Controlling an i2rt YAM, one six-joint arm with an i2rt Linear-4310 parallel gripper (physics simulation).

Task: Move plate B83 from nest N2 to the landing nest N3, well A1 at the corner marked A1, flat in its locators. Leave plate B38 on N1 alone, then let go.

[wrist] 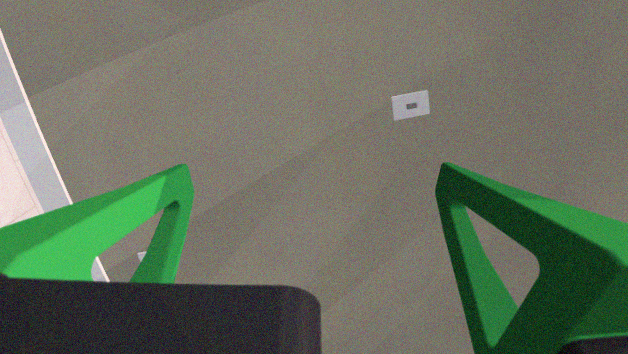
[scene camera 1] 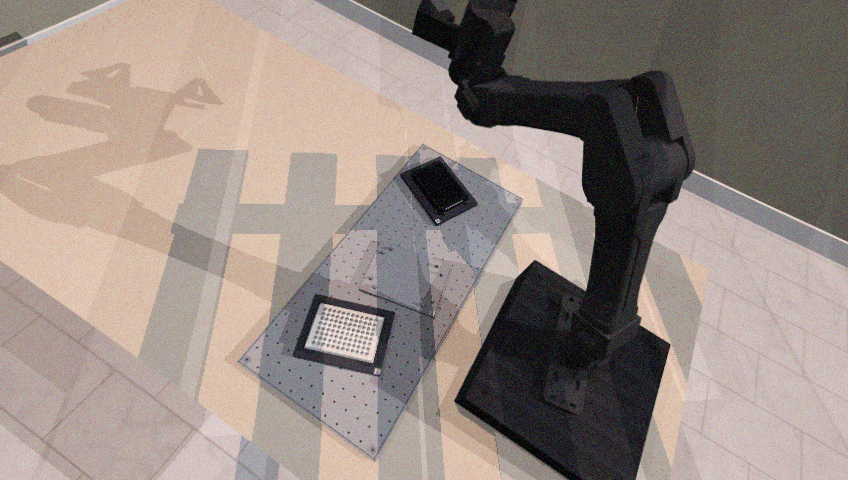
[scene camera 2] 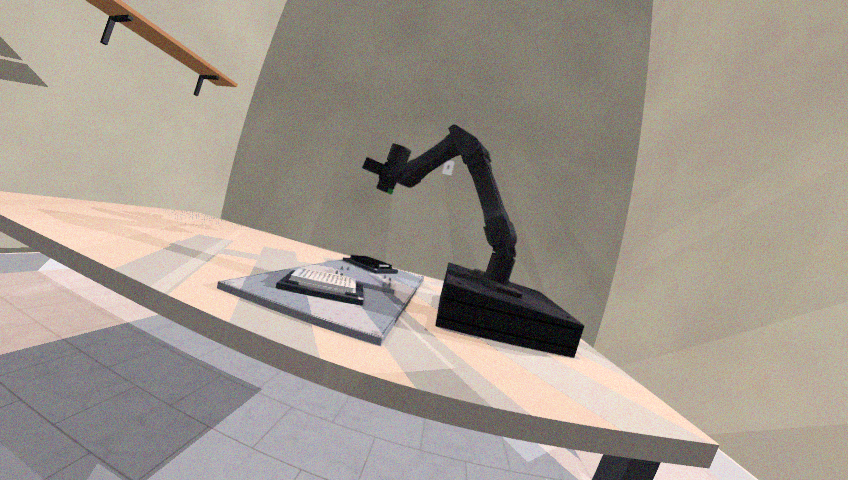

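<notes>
My gripper is open and empty. It is high above the board and faces a wall; no plate shows in the wrist view. A white many-well plate sits in a dark nest near one end of the perforated board. A black plate sits in another dark nest near the far end. Between them is a bare grey nest with small locators at its corners. The nest and plate labels and the A1 mark are too small to read.
The grey perforated board lies on a wooden table. The arm's black base stands beside it. Strong shadows cross the board. A wooden shelf is on the wall. A white wall plate shows beyond the fingers.
</notes>
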